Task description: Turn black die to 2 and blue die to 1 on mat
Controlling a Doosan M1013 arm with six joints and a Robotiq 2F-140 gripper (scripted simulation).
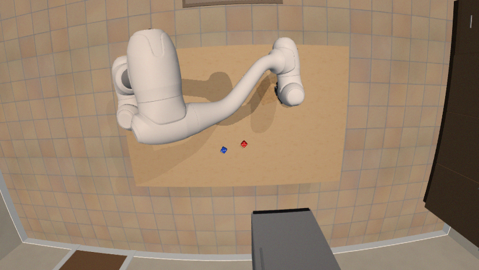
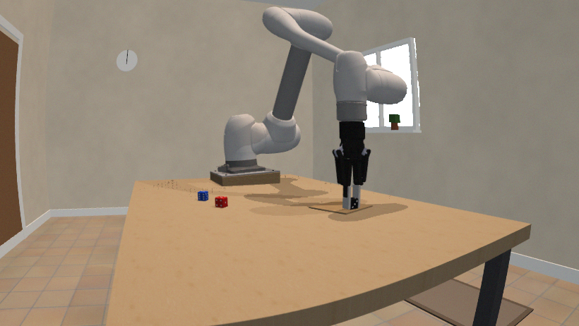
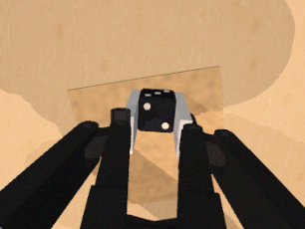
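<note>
Right now the black die is 20 mm below my hand. The rest, counted from my hand: red die: 300 mm to the right, 250 mm behind, 20 mm below; blue die: 390 mm behind, 310 mm to the right, 20 mm below; cork mat: 40 mm below, 40 mm behind.
</note>
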